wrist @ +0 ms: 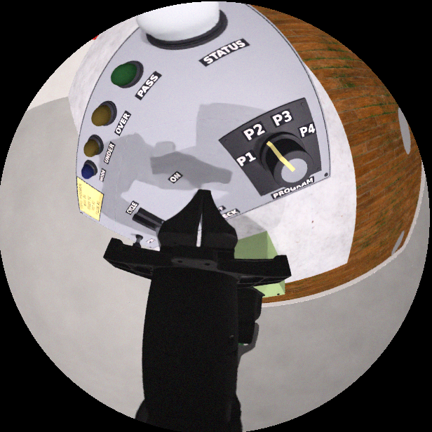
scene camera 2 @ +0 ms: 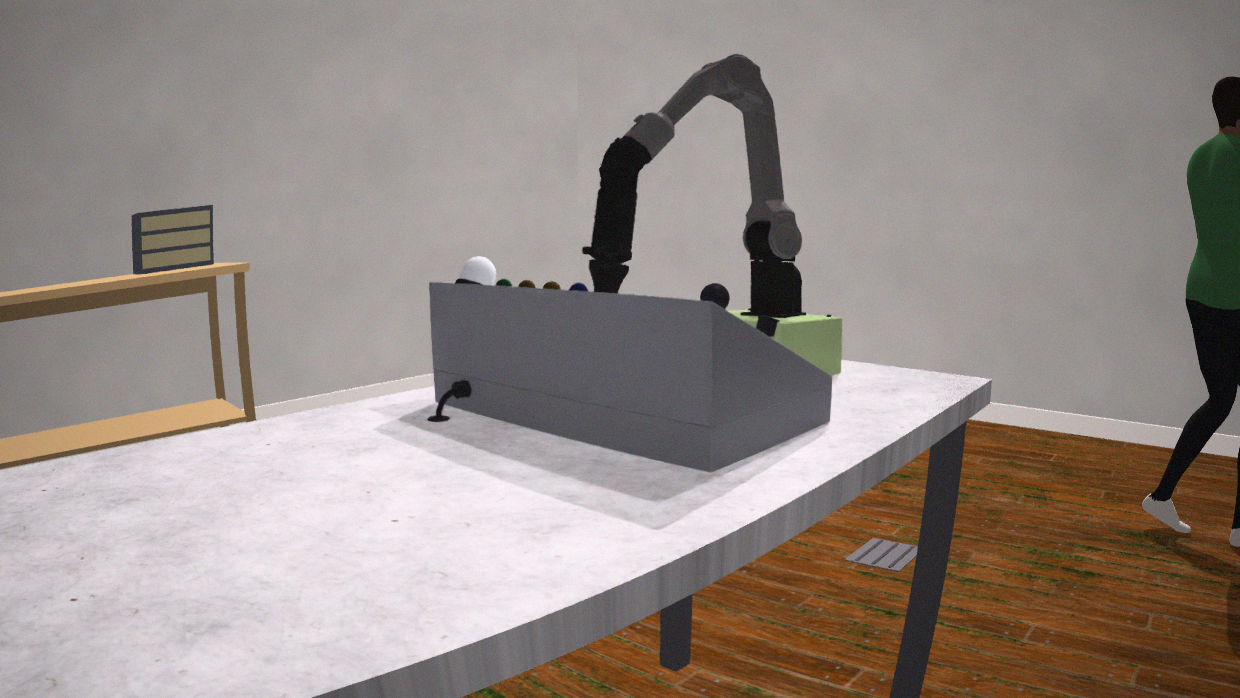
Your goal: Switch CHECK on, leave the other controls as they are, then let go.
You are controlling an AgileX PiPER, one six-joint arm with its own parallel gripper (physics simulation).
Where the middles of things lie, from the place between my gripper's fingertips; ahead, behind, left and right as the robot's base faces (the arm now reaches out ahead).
Right now my hand is 9 cm short of the grey sloped console (scene camera 2: pixel 686 382), 7 cm to the right of it and 2 cm above it.
